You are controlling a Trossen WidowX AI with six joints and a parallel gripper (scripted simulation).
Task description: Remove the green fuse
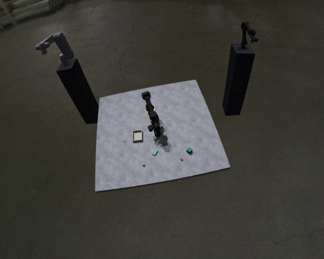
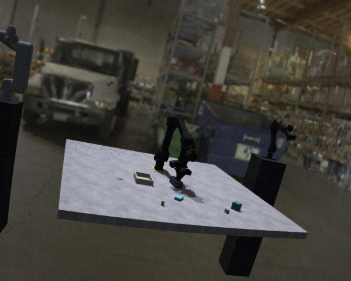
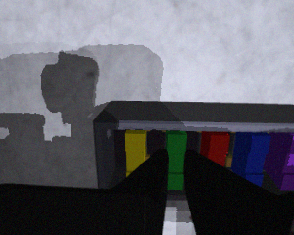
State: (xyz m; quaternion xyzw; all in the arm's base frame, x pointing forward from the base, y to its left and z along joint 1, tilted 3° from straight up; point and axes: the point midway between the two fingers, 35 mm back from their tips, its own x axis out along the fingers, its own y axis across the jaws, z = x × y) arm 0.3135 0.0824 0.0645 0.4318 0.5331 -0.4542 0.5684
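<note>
Now: the yellow fuse 20 mm ahead of my gripper tip and 10 mm below it. The rest, counted from my gripper tip: blue fuse: 40 mm behind, 10 mm to the right, 10 mm below; red fuse: 20 mm behind, 10 mm below; green fuse: 10 mm below.
</note>
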